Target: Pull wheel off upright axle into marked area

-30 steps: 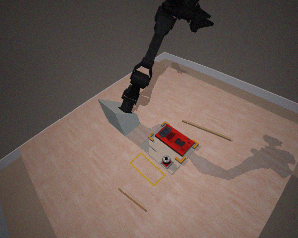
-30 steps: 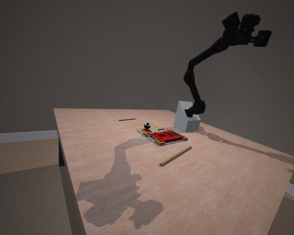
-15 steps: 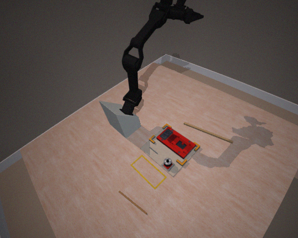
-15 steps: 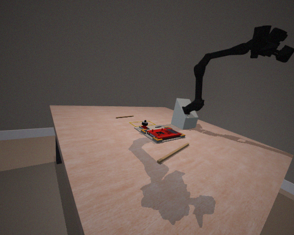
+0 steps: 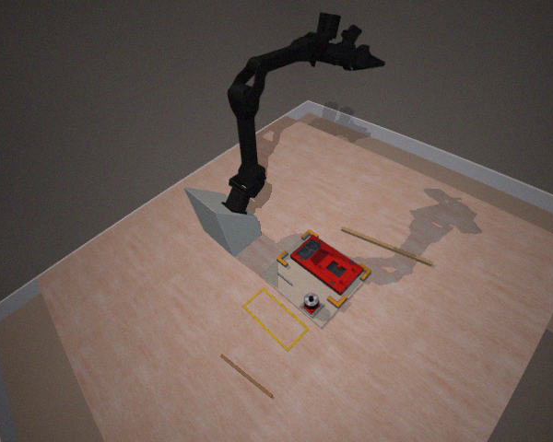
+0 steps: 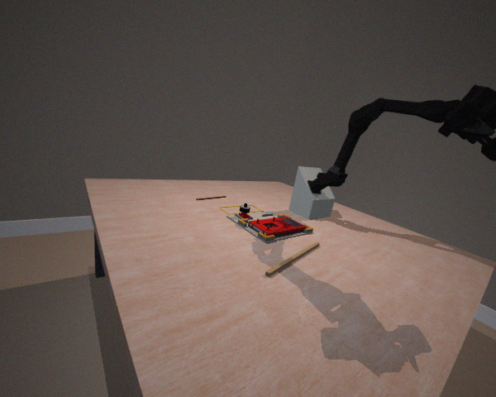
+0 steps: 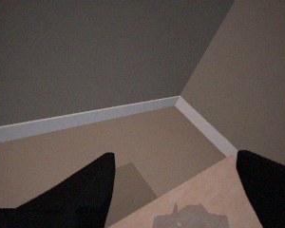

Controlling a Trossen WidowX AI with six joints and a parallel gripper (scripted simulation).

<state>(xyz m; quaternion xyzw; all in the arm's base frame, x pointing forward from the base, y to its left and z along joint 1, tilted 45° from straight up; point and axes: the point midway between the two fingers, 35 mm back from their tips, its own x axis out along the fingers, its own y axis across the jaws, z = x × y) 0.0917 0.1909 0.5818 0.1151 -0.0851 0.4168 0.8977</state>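
The grey base plate lies 20 cm ahead of my gripper tip, 49 cm to the right of it and 40 cm below it.
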